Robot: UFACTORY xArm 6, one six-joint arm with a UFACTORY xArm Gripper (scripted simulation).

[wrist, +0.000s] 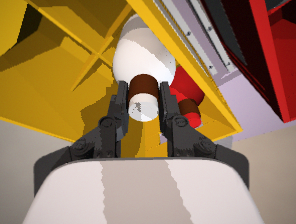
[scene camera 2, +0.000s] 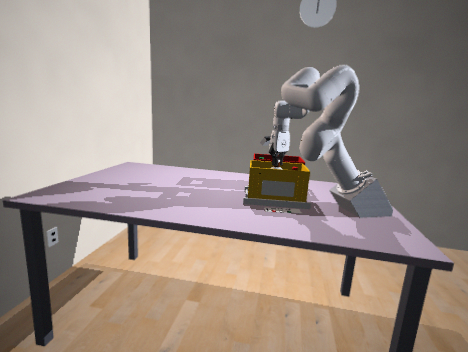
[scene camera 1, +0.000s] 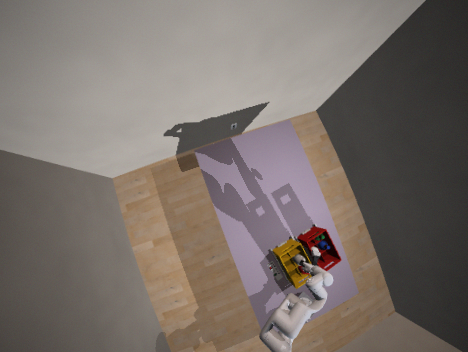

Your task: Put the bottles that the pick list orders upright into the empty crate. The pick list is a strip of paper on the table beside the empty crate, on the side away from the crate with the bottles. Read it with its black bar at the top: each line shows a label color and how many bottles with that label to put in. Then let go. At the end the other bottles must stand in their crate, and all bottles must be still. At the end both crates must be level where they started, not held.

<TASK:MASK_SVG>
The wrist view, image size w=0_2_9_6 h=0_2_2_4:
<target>gripper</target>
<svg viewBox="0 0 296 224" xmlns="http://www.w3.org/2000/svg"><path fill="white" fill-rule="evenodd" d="M22 223L264 224L248 191L248 159L239 152L219 144L214 144L208 137L191 127L189 120L180 114L176 95L171 95L168 81L162 81L159 86L160 133L167 138L167 157L121 158L121 139L128 133L129 107L127 100L129 89L126 81L119 81L117 95L111 95L107 116L102 117L98 121L96 128L76 140L72 146L66 146L36 161L34 164L34 200Z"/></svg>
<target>yellow crate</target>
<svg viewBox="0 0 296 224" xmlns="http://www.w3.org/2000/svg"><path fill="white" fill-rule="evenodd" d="M159 114L155 119L145 122L137 121L129 115L128 133L121 139L121 158L167 157L167 142L160 144ZM0 0L0 120L72 143L96 128L98 121L102 117L107 116L111 95L117 95L118 84L112 69L113 57L123 29L122 27L135 14L140 16L173 55L176 61L176 68L181 65L205 93L202 103L198 106L204 126L196 130L214 142L236 118L220 90L218 90L219 88L206 65L161 0Z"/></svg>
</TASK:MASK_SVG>
